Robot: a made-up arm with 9 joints.
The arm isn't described. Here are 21 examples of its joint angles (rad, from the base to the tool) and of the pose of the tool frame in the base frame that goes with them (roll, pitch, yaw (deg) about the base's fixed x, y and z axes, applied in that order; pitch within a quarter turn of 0, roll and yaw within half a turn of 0; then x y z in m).
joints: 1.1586 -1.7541 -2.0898 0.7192 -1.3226 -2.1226 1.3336 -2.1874 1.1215
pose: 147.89 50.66 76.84 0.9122 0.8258 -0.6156
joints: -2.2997 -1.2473 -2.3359 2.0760 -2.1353 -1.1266 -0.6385 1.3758 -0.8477
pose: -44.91 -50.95 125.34 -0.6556 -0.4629 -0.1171
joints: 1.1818 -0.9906 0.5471 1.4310 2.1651 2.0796 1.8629 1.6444 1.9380
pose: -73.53 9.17 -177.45 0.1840 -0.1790 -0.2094
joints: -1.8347 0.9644 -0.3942 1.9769 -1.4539 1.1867 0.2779 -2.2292 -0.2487
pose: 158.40 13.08 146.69 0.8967 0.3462 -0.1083
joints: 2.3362 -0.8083 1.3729 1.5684 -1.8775 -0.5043 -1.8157 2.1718 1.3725
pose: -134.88 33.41 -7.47 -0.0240 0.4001 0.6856
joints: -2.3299 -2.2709 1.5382 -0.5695 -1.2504 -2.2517 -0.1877 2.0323 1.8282
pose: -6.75 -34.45 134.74 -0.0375 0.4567 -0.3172
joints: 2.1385 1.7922 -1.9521 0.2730 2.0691 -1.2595 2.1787 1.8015 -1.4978
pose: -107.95 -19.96 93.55 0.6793 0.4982 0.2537
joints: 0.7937 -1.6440 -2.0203 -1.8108 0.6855 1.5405 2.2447 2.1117 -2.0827
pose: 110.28 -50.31 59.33 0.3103 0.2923 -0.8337
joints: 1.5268 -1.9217 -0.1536 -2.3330 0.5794 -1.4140 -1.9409 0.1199 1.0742
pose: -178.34 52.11 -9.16 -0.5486 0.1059 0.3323
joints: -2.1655 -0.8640 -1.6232 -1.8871 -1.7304 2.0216 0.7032 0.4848 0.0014
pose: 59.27 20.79 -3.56 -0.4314 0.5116 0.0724
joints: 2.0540 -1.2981 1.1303 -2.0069 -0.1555 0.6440 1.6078 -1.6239 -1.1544
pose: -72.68 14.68 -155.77 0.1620 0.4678 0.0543
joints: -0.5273 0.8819 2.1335 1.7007 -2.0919 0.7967 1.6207 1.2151 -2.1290
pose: 83.16 -42.58 69.60 0.0363 0.7585 0.1138
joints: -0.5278 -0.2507 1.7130 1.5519 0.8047 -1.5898 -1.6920 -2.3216 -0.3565
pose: 108.30 -65.85 -167.73 -0.1191 -0.0503 0.1153
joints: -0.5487 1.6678 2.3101 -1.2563 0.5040 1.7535 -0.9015 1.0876 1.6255
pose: 78.77 7.87 147.91 -0.2346 0.1631 0.7366
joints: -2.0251 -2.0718 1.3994 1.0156 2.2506 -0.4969 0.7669 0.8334 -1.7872
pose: 144.35 -11.34 152.94 0.4689 -0.2411 0.1856
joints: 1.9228 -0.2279 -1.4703 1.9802 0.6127 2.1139 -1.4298 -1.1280 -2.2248
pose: 42.65 15.79 46.38 -0.3763 -0.5680 0.4073
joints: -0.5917 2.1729 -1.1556 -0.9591 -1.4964 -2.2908 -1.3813 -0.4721 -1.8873
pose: -134.52 36.19 87.79 -0.3531 0.0283 0.1618
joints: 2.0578 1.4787 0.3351 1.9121 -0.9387 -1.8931 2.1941 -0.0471 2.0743
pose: -152.90 -5.67 -23.53 -1.0720 0.7793 -0.2298
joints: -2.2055 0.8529 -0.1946 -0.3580 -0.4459 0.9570 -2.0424 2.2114 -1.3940
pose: -40.04 28.74 -44.69 0.0312 0.2175 0.6115
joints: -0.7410 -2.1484 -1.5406 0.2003 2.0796 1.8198 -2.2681 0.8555 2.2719
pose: 106.49 -32.53 -48.72 0.2842 0.5920 0.7378
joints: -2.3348 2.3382 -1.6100 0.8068 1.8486 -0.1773 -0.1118 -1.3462 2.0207
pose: -72.53 -12.86 87.24 -0.1735 0.9824 -0.4250
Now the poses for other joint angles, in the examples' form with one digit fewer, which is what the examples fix.
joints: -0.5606 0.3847 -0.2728 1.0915 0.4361 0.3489 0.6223 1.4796 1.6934
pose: -118.9 -58.1 46.7 0.190 0.263 -0.889
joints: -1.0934 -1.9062 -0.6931 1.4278 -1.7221 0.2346 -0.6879 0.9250 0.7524
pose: 146.3 -20.2 143.0 1.388 0.205 0.779
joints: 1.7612 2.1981 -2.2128 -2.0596 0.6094 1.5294 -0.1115 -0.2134 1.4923
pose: 24.5 -74.6 156.1 -0.052 0.391 0.323
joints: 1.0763 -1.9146 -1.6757 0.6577 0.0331 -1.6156 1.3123 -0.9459 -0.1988
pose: -50.4 -20.2 -63.0 -0.180 0.419 -1.229
